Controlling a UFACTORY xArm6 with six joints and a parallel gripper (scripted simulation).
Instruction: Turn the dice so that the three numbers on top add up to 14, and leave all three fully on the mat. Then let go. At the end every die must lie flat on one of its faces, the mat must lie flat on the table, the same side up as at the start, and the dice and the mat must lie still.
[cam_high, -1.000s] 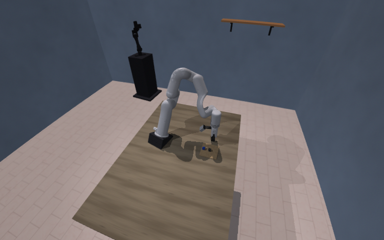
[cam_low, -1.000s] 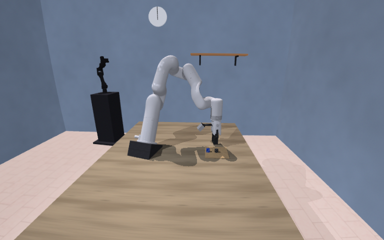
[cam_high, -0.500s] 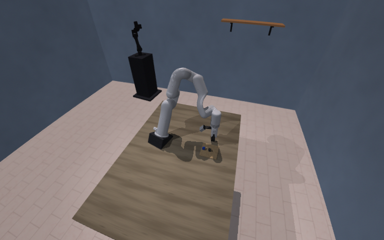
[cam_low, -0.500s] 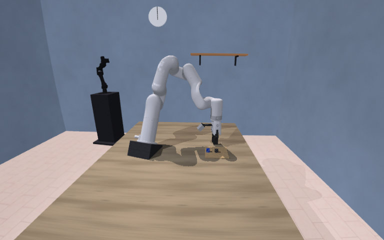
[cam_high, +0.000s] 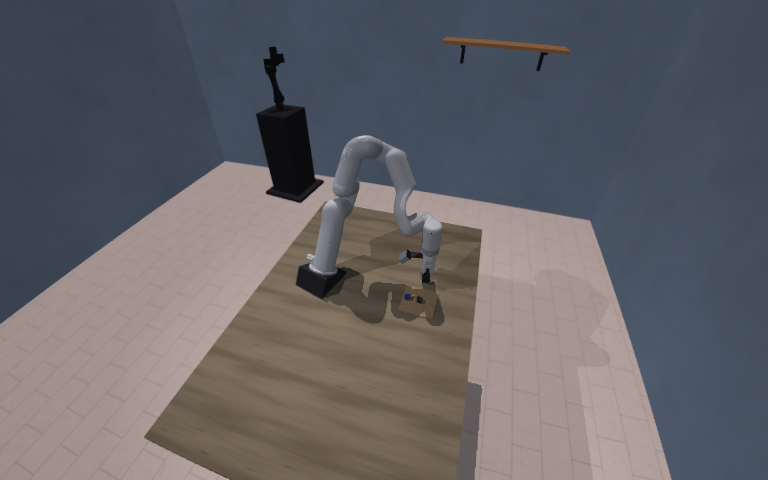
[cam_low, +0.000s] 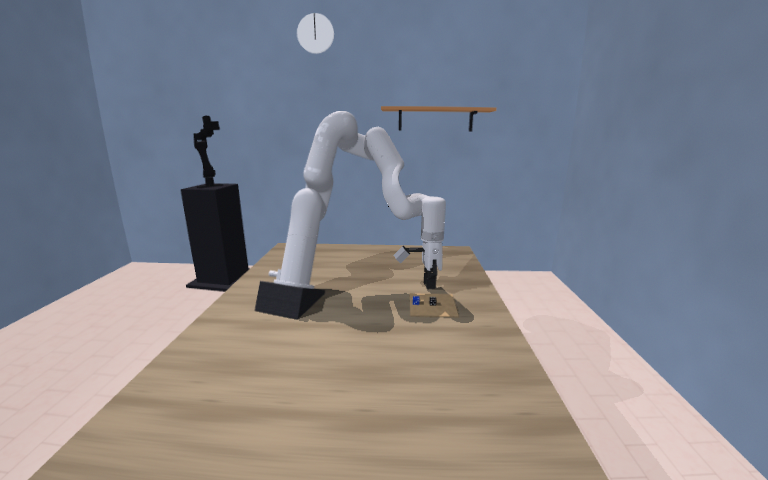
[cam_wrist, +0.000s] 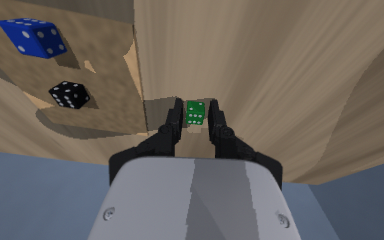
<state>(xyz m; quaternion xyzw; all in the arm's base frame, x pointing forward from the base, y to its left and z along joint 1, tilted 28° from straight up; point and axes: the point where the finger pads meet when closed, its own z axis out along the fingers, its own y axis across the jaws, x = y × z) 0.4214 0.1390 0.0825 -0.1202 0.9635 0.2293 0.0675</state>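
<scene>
Now: hand 1 cm above the green die. Also, from my hand: black die: 1 cm ahead, 13 cm to the right, 1 cm below; tan mat: 1 cm ahead, 13 cm to the right, 2 cm below; blue die: 4 cm behind, 14 cm to the right, 1 cm below.
</scene>
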